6 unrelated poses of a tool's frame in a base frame.
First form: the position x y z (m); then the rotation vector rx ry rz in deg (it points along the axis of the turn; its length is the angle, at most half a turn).
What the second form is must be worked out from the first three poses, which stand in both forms.
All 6 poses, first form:
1: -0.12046 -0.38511 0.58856 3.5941 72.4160 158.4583
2: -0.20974 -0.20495 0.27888 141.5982 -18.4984 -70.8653
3: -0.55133 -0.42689 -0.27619 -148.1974 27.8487 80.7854
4: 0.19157 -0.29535 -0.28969 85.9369 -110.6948 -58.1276
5: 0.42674 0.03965 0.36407 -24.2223 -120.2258 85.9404
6: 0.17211 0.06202 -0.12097 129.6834 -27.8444 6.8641
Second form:
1: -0.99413 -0.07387 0.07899 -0.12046; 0.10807 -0.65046 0.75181 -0.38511; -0.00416 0.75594 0.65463 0.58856; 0 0 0 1
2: 0.59134 -0.04328 -0.80526 -0.20974; -0.35582 -0.91010 -0.21238 -0.20495; -0.72368 0.41212 -0.55358 0.27888; 0 0 0 1
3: 0.50400 -0.35367 -0.78797 -0.55133; -0.20703 -0.93519 0.28733 -0.42689; -0.83853 0.01832 -0.54455 -0.27619; 0 0 0 1
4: -0.27720 -0.59567 -0.75388 0.19157; -0.95878 0.12054 0.25730 -0.29535; -0.06239 0.79413 -0.60454 -0.28969; 0 0 0 1
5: -0.81512 -0.04703 -0.57738 0.42674; 0.53108 0.33741 -0.77724 0.03965; 0.23136 -0.94018 -0.25005 0.36407; 0 0 0 1
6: 0.92169 -0.38174 -0.06902 0.17211; -0.30592 -0.60583 -0.73443 0.06202; 0.23854 0.69803 -0.67517 -0.12097; 0 0 0 1
